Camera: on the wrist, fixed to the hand. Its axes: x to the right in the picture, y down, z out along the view.
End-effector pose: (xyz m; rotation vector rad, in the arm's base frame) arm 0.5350 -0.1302 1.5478 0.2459 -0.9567 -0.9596
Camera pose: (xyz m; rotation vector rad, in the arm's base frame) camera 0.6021 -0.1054 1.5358 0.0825 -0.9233 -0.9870
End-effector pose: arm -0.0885 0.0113 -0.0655 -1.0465 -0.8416 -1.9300
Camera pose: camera -0.0641 -0.0519 -0.0913 -1.1842 -0.7025 -1.9565
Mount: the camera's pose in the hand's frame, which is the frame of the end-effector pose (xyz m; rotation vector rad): -0.0118 0.0468 -0.0541 -0.1430 -0.0414 0.0483
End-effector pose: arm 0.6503 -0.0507 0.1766 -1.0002 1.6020 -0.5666
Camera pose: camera 0.5848 -0.0238 0.1609 -1.0689 1.6431 -0.4003
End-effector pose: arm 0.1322 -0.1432 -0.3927 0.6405 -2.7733 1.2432
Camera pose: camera 0.1179 -0.0721 -0.3914 0.5984 -2.8946 1.0382
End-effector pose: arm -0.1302 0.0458 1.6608 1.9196 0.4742 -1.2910
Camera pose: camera -0.0706 0.0581 1.7002 1.7722 0.4831 -1.2300
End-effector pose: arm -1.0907 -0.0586 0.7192 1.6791 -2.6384 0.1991
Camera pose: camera -1.1312 -0.0224 0.7672 1.5941 -2.6529 -0.0241
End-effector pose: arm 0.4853 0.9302 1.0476 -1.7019 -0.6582 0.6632
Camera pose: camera 0.5204 0.8764 1.0141 -1.8451 -0.7097 0.7009
